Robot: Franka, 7 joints.
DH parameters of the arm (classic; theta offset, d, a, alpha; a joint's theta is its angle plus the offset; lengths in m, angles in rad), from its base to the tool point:
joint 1: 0 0.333 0 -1.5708
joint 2: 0 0 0 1.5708
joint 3: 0 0.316 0.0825 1.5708
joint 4: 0 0 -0.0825 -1.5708
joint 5: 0 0.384 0 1.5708
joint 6: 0 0 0.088 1.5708
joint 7: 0 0.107 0 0
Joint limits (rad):
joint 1: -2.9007..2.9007
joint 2: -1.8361..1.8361
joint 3: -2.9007..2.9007
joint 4: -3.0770..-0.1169
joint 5: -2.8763..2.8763
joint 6: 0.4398..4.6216
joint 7: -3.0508..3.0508
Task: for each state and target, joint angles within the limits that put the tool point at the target. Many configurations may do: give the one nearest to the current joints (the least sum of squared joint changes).
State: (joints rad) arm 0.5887 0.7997 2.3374 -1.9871 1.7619 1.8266 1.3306
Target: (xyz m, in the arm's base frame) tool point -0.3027 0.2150 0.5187
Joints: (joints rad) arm 0.3049 0.9307 2.1181 -2.6269 1.6201 1.7683 1.3306
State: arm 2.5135 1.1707 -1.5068 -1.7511 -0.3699 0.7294 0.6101
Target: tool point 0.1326 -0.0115 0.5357
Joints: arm 2.1752 1.1928 -2.4079 -2.6141 -0.5544 0.6472 0.6101
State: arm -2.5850 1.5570 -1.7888 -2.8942 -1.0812 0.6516 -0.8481
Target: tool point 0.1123 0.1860 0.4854
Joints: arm -2.9007 1.0913 -1.9821 -2.8678 -1.1957 1.0397 -0.8481
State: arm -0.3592 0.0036 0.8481 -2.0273 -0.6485 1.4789 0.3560
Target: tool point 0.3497 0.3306 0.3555
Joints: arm -0.1439 0.1253 1.0404 -2.1324 -0.6004 1.5327 0.3560
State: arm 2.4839 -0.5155 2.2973 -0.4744 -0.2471 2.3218 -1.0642
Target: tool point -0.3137 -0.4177 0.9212
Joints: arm 2.0627 -0.1176 1.9106 -0.9961 -0.2713 1.9799 -1.0642
